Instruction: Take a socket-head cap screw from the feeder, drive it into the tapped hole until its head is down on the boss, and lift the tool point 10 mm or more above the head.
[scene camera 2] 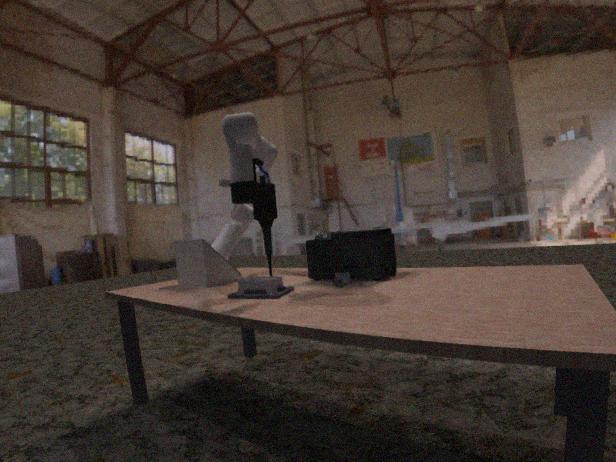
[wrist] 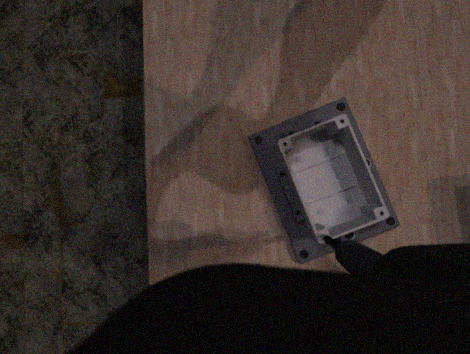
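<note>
The powered screwdriver (scene camera 2: pixel 270 274) (wrist: pixel 327 239) points down, its tip at the near corner boss of the open box-shaped housing (scene camera 2: pixel 270 284) (wrist: pixel 385 195). The tip covers much of that boss, so its hole and any screw there are hidden. Whether the tip touches anything is too small to tell. The housing sits on a dark grey base plate (scene camera 2: pixel 260 296) (wrist: pixel 272 165). Three other corner bosses with dark holes show in the wrist view. No screw can be made out. A black box (scene camera 2: pixel 352 255), possibly the feeder, stands right of the housing.
A grey wedge-shaped block (scene camera 2: pixel 195 262) stands left of the housing, near the arm's lower part. A small grey part (scene camera 2: pixel 342 278) sits at the front of the black box. The wooden table (scene camera 2: pixel 450 310) (wrist: pixel 195 210) has its edge left of the housing in the wrist view.
</note>
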